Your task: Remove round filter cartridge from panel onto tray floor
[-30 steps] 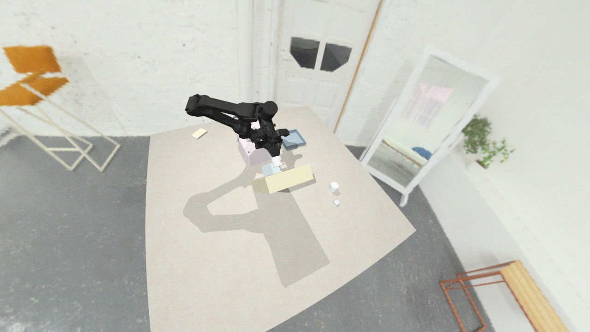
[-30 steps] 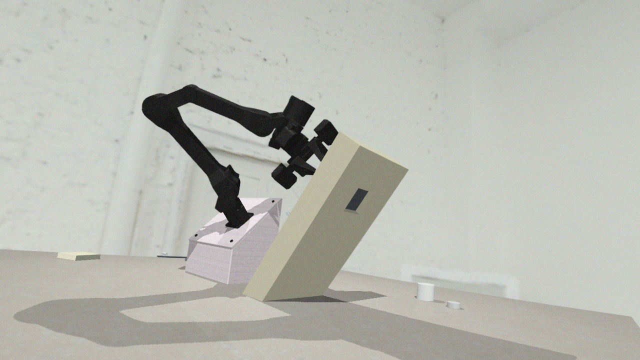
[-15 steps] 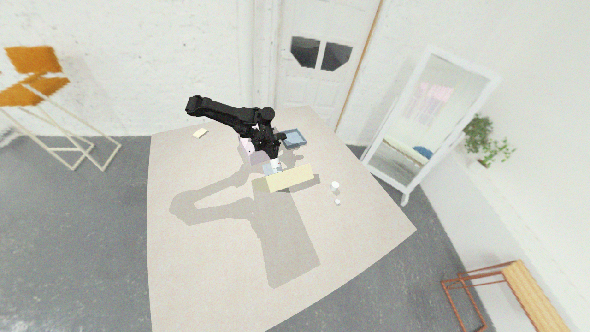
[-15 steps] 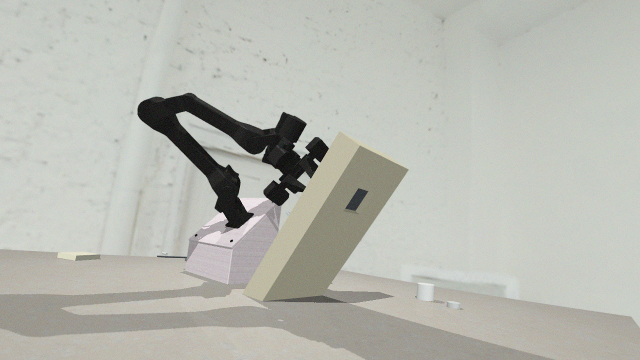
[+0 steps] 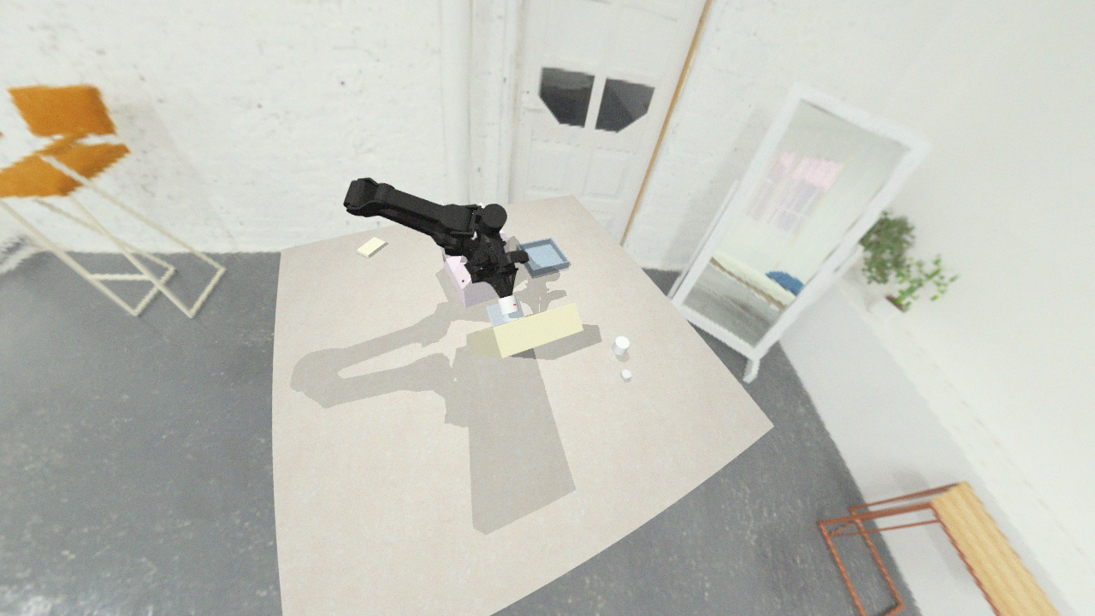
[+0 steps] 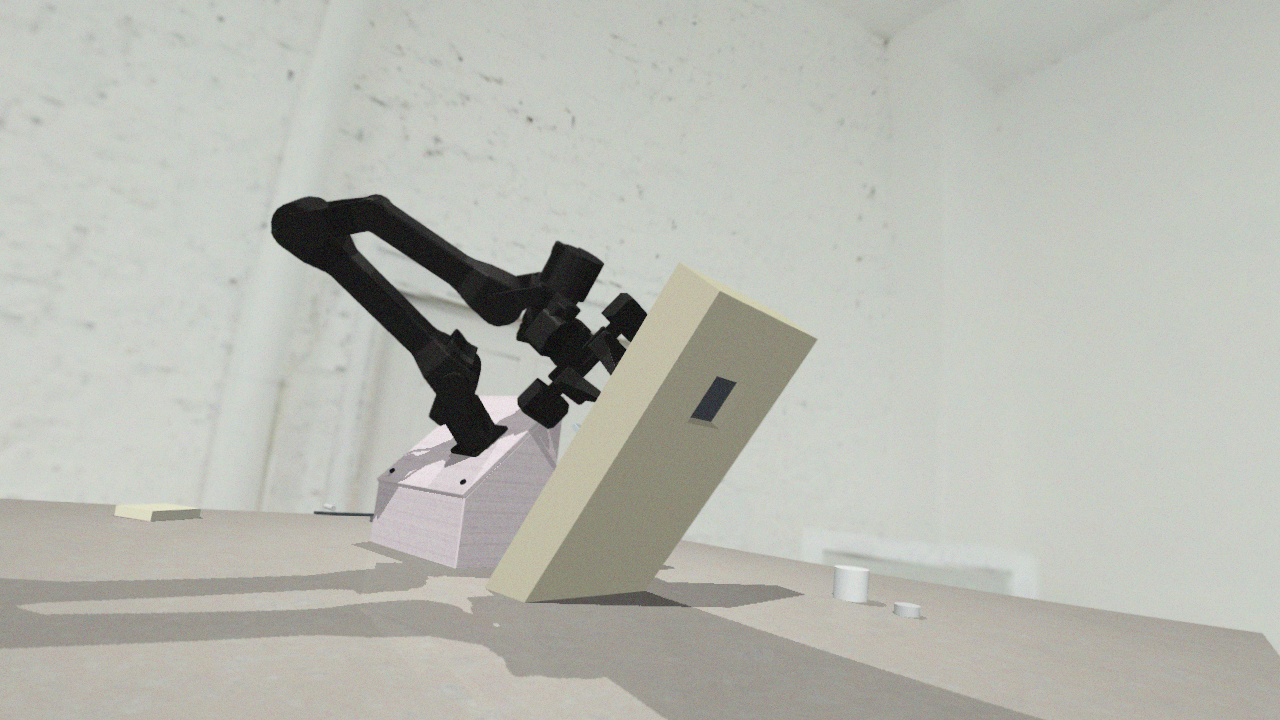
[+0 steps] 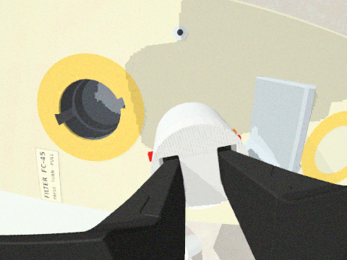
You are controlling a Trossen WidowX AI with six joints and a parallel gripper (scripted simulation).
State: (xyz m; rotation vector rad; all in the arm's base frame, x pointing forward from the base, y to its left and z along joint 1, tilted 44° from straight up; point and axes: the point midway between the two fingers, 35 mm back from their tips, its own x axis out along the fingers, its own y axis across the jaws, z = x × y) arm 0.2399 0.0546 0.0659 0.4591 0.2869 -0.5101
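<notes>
Right now the white filter cartridge is 10 mm below my gripper tip and 10 mm ahead of it. Round my gripper tip: cream pad: 610 mm behind, 290 mm to the right, 210 mm below; blue tray: 320 mm behind, 290 mm to the left, 210 mm below; cream service panel: 50 mm below, 50 mm ahead.
</notes>
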